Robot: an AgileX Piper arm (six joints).
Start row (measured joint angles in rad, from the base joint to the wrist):
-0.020 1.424 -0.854 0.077 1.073 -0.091
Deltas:
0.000 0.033 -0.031 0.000 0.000 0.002
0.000 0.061 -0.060 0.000 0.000 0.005
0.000 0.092 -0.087 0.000 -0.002 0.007
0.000 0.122 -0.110 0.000 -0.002 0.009
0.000 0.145 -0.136 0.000 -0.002 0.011
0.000 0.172 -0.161 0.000 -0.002 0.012
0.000 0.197 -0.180 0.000 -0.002 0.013
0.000 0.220 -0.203 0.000 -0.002 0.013
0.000 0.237 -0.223 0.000 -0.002 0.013
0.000 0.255 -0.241 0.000 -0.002 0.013
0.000 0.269 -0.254 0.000 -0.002 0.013
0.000 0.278 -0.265 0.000 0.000 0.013
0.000 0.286 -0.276 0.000 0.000 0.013
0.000 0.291 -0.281 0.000 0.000 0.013
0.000 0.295 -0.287 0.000 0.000 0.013
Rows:
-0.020 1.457 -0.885 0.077 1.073 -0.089
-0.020 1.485 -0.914 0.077 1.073 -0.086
-0.020 1.516 -0.941 0.077 1.071 -0.084
-0.020 1.546 -0.964 0.077 1.071 -0.082
-0.020 1.569 -0.990 0.077 1.071 -0.080
-0.020 1.596 -1.015 0.077 1.071 -0.079
-0.020 1.621 -1.034 0.077 1.071 -0.078
-0.020 1.644 -1.057 0.077 1.071 -0.078
-0.020 1.661 -1.077 0.077 1.071 -0.078
-0.020 1.679 -1.095 0.077 1.071 -0.078
-0.020 1.693 -1.108 0.077 1.071 -0.078
-0.020 1.702 -1.119 0.077 1.073 -0.078
-0.020 1.710 -1.130 0.077 1.073 -0.078
-0.020 1.715 -1.135 0.077 1.073 -0.078
-0.020 1.719 -1.141 0.077 1.073 -0.078

